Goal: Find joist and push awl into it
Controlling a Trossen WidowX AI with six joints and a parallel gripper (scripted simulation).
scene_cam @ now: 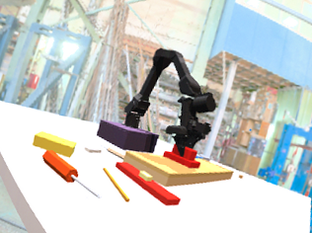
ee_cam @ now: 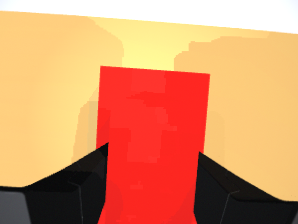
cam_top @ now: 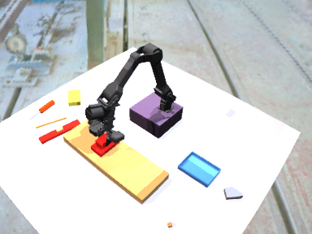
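Now: the blue tray 19 cm behind my gripper tip, 41 cm to the left of it and 5 cm below it. Round my gripper tip: tan-handled pointed tool 20 cm behind, 16 cm to the right, 6 cm below; then stud finder 2 cm behind, 2 cm above; then red level 5 cm ahead, 27 cm to the right, 5 cm below.
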